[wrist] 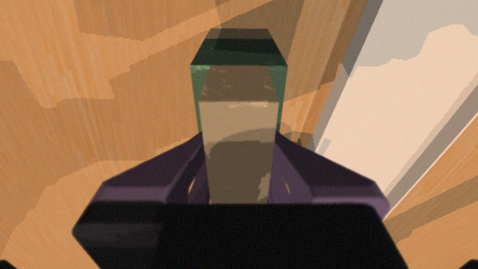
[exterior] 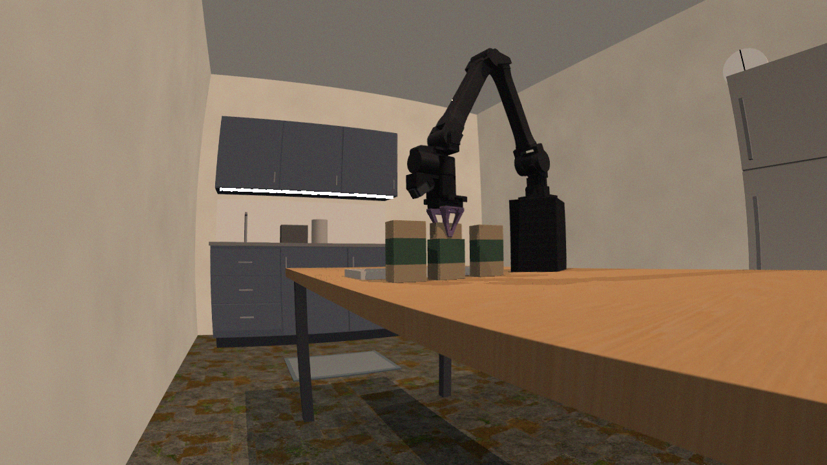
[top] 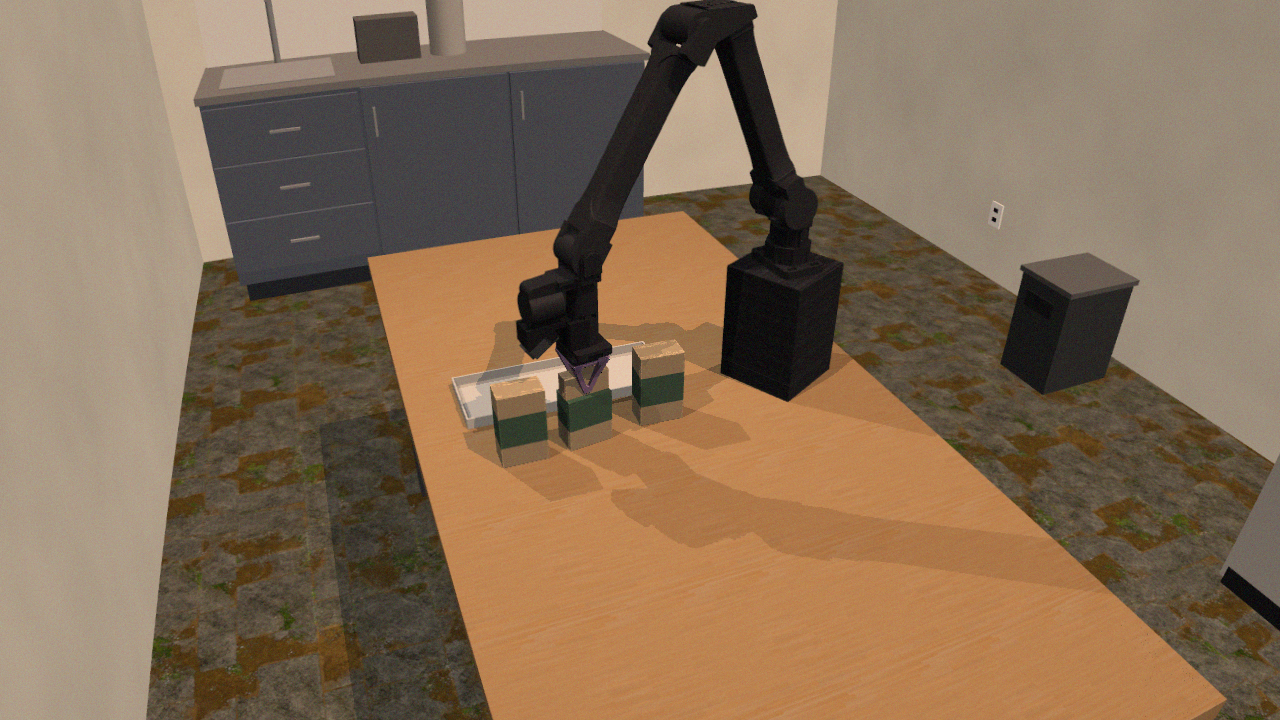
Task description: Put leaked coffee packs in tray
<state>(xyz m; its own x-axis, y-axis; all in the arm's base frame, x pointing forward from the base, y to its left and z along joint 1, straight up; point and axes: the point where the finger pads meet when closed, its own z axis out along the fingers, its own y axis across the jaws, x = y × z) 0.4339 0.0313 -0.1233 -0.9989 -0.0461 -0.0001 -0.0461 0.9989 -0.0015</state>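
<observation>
Now: hand 17 cm to the left of the white tray, 11 cm above it and 3 cm past it.
</observation>
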